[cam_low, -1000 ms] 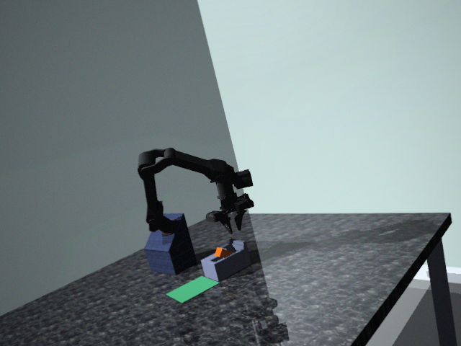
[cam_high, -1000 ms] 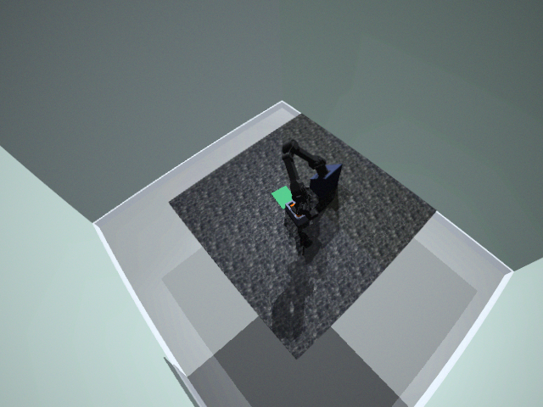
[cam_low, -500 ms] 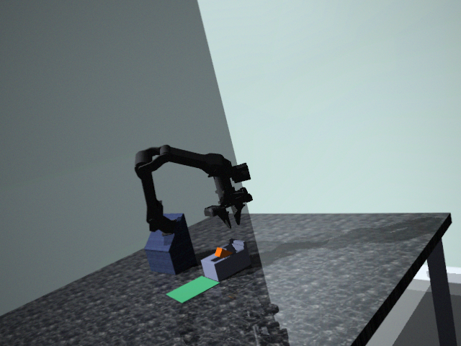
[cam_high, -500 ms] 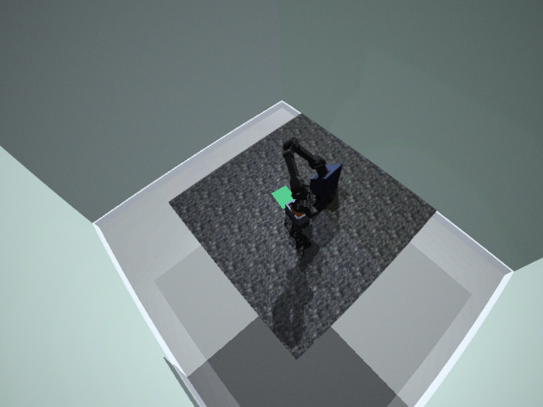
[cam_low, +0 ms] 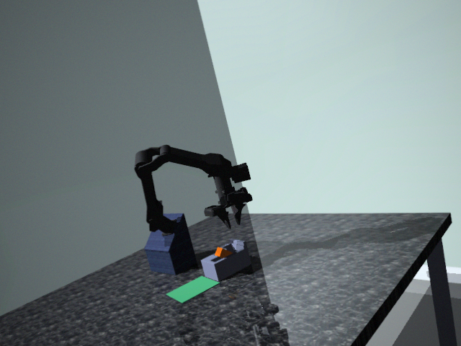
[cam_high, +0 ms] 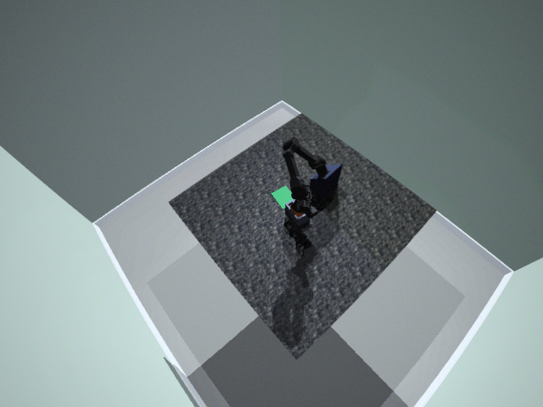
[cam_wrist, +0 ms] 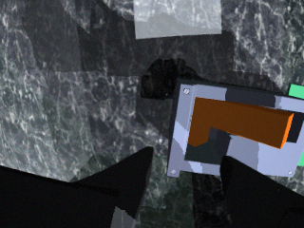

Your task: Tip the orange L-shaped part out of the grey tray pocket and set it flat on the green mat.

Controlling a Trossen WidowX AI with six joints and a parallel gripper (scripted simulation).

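My gripper tip is 10 cm above the orange l-shaped part, 4 cm to the left of it and 2 cm past it. Also, from my gripper tip: green mat (21 cm to the right, 16 cm below, 8 cm behind).
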